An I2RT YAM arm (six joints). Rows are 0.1 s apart.
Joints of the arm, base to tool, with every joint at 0 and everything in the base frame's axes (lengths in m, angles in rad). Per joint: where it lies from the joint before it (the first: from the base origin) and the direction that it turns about. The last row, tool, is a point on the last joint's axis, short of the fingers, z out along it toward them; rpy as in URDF.
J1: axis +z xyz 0 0 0.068
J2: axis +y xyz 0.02 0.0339 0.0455
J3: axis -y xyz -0.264 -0.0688 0
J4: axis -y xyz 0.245 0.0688 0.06
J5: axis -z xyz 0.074 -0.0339 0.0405
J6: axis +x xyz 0.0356 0 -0.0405
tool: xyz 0 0 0 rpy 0 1.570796 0
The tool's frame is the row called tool.
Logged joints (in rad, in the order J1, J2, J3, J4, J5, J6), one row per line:
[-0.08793, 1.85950, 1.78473, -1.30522, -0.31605, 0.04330]
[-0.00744, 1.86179, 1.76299, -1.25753, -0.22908, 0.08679]
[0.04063, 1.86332, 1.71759, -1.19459, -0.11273, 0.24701]
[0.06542, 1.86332, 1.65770, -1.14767, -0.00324, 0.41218]
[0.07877, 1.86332, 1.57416, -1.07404, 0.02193, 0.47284]
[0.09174, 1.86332, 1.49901, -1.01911, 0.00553, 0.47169]
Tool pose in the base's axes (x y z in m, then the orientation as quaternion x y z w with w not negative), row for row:
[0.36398, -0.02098, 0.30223, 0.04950, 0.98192, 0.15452, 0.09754]
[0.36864, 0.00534, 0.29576, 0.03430, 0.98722, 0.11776, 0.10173]
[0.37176, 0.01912, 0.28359, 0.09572, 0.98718, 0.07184, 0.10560]
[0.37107, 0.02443, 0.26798, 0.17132, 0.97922, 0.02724, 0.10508]
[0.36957, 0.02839, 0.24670, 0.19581, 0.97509, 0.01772, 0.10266]
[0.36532, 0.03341, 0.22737, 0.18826, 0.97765, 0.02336, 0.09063]
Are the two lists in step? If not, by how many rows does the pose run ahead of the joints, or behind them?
They are in step.
